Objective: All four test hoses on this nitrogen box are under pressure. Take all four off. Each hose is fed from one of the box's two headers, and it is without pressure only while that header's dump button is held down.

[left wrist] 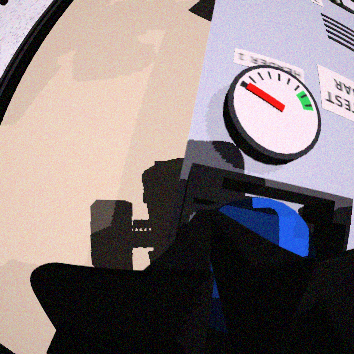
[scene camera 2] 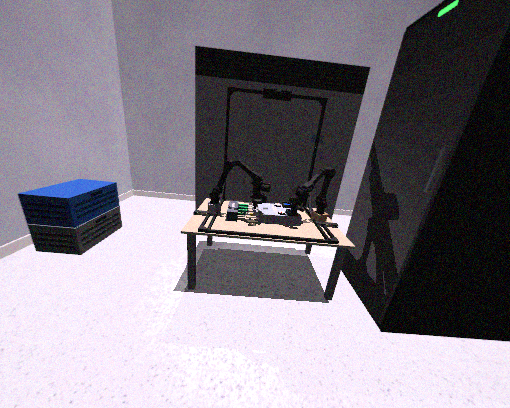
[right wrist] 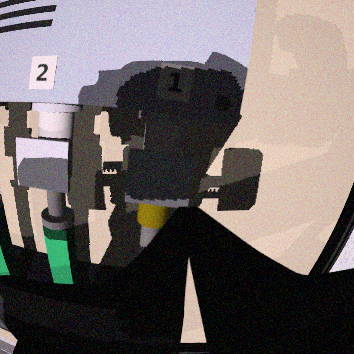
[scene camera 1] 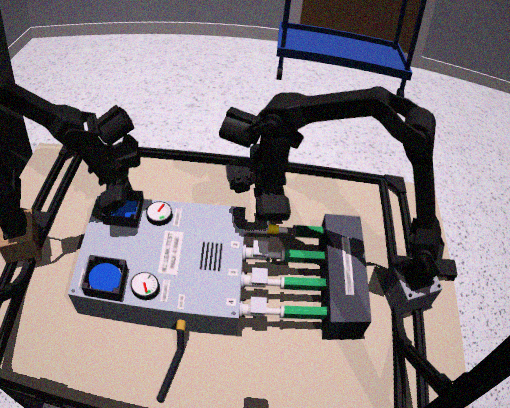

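Pixels of known places: left gripper, between the fingertips: [left wrist: 206, 218] [scene camera 2: 289, 214] [scene camera 1: 134, 199]; right gripper, between the fingertips: [scene camera 2: 255, 209] [right wrist: 186, 216]; left arm's base, origin of its link: [scene camera 2: 319, 212] [scene camera 1: 14, 227]; right arm's base, origin of its link: [scene camera 2: 214, 202] [scene camera 1: 418, 276].
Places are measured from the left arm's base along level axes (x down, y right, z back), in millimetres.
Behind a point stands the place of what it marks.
Note:
The grey nitrogen box [scene camera 1: 201, 235] {z -441, x 4, y 140 mm} [scene camera 2: 273, 210] {z -392, x 8, y 146 mm} lies on the table. My left gripper [scene camera 1: 117, 210] [left wrist: 206, 218] {z -320, x -9, y 9 mm} [scene camera 2: 293, 206] {z -320, x -9, y 9 mm} is shut and empty, and its tip rests on the far blue dump button [scene camera 1: 129, 210] {z -303, x -8, y 38 mm} [left wrist: 284, 225] {z -307, x -8, y 48 mm}. The gauge [scene camera 1: 159, 213] {z -367, x -11, y 68 mm} [left wrist: 274, 114] {z -363, x -11, y 57 mm} beside the button has its red needle away from the green mark. The near blue button [scene camera 1: 104, 277] {z -215, x -12, y 203 mm} is free. My right gripper [scene camera 1: 271, 220] [right wrist: 186, 216] {z -582, x -25, y 127 mm} [scene camera 2: 258, 200] {z -582, x -25, y 127 mm} is shut and empty, right over the coupling of hose 1 [scene camera 1: 310, 231] {z -672, x 20, y 185 mm}, whose yellow band [scene camera 1: 272, 229] {z -595, x 21, y 153 mm} [right wrist: 152, 215] {z -601, x 18, y 149 mm} shows. Hoses 2 [scene camera 1: 303, 254] {z -631, x 19, y 238 mm}, 3 [scene camera 1: 305, 282] {z -606, x 19, y 305 mm} and 4 [scene camera 1: 305, 311] {z -578, x 19, y 369 mm} sit in their ports.
The green hoses run to a dark block [scene camera 1: 344, 275] {z -683, x 3, y 326 mm} on the right. A black hose [scene camera 1: 172, 364] {z -300, x 70, y 385 mm} with a yellow end leaves the box's front. A black frame rail [scene camera 1: 334, 172] {z -845, x 64, y -11 mm} edges the table [scene camera 2: 269, 232] {z -548, x 84, y -77 mm}. A blue cart [scene camera 1: 342, 46] stands behind, and stacked crates [scene camera 2: 83, 202] lie on the floor.

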